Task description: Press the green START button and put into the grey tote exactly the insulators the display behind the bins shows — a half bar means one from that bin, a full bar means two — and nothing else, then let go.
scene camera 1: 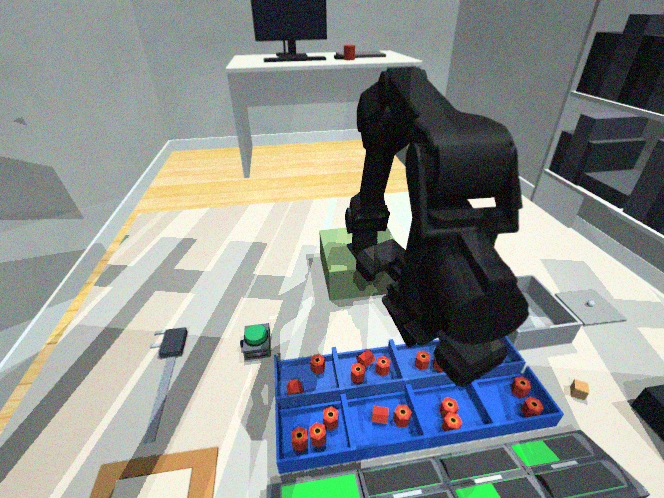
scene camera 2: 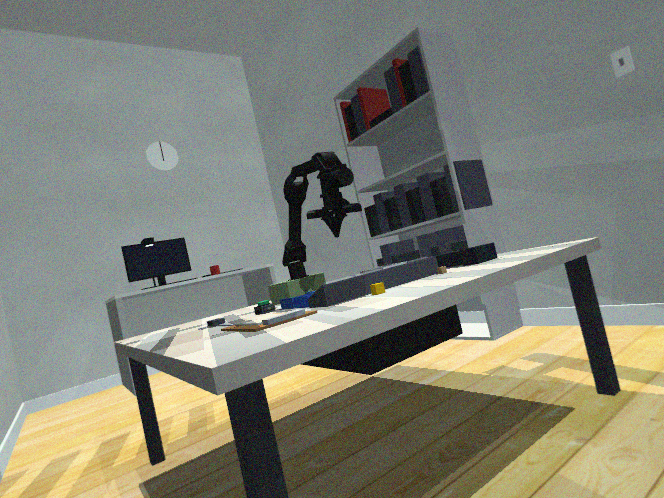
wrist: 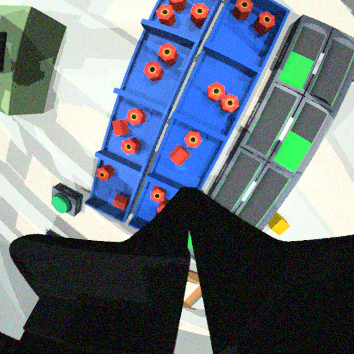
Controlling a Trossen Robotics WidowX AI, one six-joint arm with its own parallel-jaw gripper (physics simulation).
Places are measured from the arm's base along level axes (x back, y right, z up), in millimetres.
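Pixels of known places: gripper, fingertip midpoint: (scene camera 1: pixel 409 344) (scene camera 2: pixel 337 237) (wrist: pixel 187 194); arm's base, origin of the base link: (scene camera 2: pixel 298 278).
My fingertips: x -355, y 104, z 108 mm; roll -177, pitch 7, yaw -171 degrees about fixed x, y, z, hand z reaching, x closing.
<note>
Ahead of a thing's pixels: the offset from my fingertips to its top centre. "pt": to the spot under its first point.
My gripper (scene camera 2: pixel 336 233) (wrist: pixel 187 194) is shut and empty, pointing down high above the bins. In scene camera 1 its fingers are hard to make out. The blue bins (scene camera 1: pixel 375 451) (wrist: pixel 167 34) hold red insulators (scene camera 1: pixel 402 415) (wrist: pixel 216 91), some lying on their sides; the arm hides the back right bin in scene camera 1. The display {pt dy -64, dx -124, dz -149 mm} (scene camera 1: pixel 490 478) (wrist: pixel 285 129) is lit: one large green bar at the near row's left end and two half bars show; its lower edge is cut off. The START button {dy +175, dx +238, dz -151 mm} (scene camera 1: pixel 256 334) (wrist: pixel 61 203) is green. The grey tote {dy -352, dx +110, dz -138 mm} (scene camera 1: pixel 552 338) shows no insulator in its visible part.
A green box (scene camera 1: pixel 335 286) (wrist: pixel 50 65) stands by the arm base. A grey plate with a knob {dy -518, dx +83, dz -184 mm} (scene camera 1: pixel 606 316) lies right of the tote. A wooden cube {dy -315, dx -60, dz -172 mm} (scene camera 1: pixel 579 389), a yellow cube {dy +106, dx -201, dz -164 mm} (scene camera 2: pixel 377 288) (wrist: pixel 279 223), a caliper {dy +357, dx +227, dz -172 mm} (scene camera 1: pixel 173 342) and a wooden frame {pt dy +290, dx +34, dz -185 mm} (scene camera 1: pixel 203 471) lie around.
</note>
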